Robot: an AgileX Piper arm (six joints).
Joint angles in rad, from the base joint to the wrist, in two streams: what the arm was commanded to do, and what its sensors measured. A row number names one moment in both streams.
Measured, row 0: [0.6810, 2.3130, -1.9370, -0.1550, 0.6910, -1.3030]
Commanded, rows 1 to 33: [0.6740, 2.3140, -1.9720, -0.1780, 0.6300, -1.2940]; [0.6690, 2.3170, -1.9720, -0.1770, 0.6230, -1.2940]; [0.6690, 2.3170, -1.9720, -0.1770, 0.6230, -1.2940]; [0.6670, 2.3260, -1.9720, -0.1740, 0.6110, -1.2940]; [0.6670, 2.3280, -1.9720, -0.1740, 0.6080, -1.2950]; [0.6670, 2.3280, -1.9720, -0.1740, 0.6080, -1.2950]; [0.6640, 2.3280, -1.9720, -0.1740, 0.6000, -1.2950]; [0.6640, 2.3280, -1.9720, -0.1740, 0.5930, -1.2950]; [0.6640, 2.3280, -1.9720, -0.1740, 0.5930, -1.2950]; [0.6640, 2.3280, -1.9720, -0.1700, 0.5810, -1.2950]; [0.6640, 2.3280, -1.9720, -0.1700, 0.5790, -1.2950]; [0.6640, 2.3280, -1.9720, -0.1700, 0.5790, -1.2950]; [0.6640, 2.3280, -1.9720, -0.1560, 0.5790, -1.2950]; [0.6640, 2.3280, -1.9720, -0.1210, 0.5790, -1.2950]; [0.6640, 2.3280, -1.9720, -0.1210, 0.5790, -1.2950]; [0.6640, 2.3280, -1.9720, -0.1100, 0.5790, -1.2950]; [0.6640, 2.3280, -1.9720, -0.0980, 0.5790, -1.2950]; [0.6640, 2.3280, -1.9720, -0.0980, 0.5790, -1.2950]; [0.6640, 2.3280, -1.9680, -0.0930, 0.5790, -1.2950]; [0.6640, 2.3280, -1.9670, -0.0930, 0.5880, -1.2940]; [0.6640, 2.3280, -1.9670, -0.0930, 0.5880, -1.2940]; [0.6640, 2.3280, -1.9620, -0.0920, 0.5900, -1.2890]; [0.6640, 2.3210, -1.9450, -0.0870, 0.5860, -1.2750]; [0.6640, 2.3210, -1.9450, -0.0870, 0.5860, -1.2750]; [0.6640, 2.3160, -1.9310, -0.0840, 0.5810, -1.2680]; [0.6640, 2.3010, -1.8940, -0.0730, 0.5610, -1.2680]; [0.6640, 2.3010, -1.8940, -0.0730, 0.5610, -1.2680]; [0.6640, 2.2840, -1.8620, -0.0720, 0.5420, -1.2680]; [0.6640, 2.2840, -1.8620, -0.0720, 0.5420, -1.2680]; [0.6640, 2.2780, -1.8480, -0.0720, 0.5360, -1.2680]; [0.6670, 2.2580, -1.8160, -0.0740, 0.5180, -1.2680]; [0.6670, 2.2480, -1.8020, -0.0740, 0.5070, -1.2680]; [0.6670, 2.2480, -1.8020, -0.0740, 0.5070, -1.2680]
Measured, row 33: [0.6680, 2.2840, -1.8380, -0.0790, 0.5370, -1.2790]
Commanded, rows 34 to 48: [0.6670, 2.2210, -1.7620, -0.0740, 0.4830, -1.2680]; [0.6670, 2.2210, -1.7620, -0.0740, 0.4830, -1.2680]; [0.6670, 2.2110, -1.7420, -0.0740, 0.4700, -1.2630]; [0.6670, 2.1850, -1.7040, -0.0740, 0.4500, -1.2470]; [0.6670, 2.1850, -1.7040, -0.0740, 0.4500, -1.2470]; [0.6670, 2.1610, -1.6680, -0.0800, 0.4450, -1.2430]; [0.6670, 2.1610, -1.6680, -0.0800, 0.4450, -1.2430]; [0.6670, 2.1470, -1.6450, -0.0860, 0.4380, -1.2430]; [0.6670, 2.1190, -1.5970, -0.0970, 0.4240, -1.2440]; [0.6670, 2.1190, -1.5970, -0.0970, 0.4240, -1.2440]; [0.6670, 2.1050, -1.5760, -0.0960, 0.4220, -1.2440]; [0.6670, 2.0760, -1.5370, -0.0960, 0.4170, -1.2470]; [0.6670, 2.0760, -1.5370, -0.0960, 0.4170, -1.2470]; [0.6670, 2.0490, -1.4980, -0.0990, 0.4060, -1.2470]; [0.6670, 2.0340, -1.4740, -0.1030, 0.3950, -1.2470]
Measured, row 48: [0.6680, 2.0800, -1.5270, -0.0970, 0.4210, -1.2530]
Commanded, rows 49 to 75: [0.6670, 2.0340, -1.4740, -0.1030, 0.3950, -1.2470]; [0.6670, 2.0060, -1.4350, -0.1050, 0.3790, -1.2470]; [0.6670, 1.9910, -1.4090, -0.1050, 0.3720, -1.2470]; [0.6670, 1.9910, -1.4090, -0.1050, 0.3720, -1.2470]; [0.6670, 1.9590, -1.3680, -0.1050, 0.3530, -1.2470]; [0.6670, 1.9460, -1.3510, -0.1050, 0.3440, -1.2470]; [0.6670, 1.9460, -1.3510, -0.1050, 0.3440, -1.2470]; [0.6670, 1.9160, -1.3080, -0.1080, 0.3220, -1.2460]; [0.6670, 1.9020, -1.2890, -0.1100, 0.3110, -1.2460]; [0.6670, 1.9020, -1.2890, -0.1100, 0.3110, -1.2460]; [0.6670, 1.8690, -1.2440, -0.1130, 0.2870, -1.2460]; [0.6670, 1.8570, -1.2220, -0.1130, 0.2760, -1.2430]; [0.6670, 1.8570, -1.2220, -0.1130, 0.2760, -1.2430]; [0.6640, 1.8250, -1.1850, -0.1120, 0.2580, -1.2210]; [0.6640, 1.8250, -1.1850, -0.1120, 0.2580, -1.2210]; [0.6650, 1.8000, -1.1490, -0.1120, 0.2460, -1.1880]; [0.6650, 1.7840, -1.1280, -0.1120, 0.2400, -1.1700]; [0.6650, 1.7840, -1.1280, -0.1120, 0.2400, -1.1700]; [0.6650, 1.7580, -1.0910, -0.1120, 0.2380, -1.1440]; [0.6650, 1.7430, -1.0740, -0.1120, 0.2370, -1.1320]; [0.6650, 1.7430, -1.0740, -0.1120, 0.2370, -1.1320]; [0.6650, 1.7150, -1.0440, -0.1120, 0.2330, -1.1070]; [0.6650, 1.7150, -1.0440, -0.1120, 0.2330, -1.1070]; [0.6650, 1.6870, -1.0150, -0.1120, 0.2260, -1.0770]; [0.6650, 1.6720, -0.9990, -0.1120, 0.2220, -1.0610]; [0.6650, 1.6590, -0.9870, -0.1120, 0.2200, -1.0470]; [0.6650, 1.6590, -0.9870, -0.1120, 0.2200, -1.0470]
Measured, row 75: [0.6680, 1.6850, -1.0050, -0.1060, 0.2310, -1.0810]
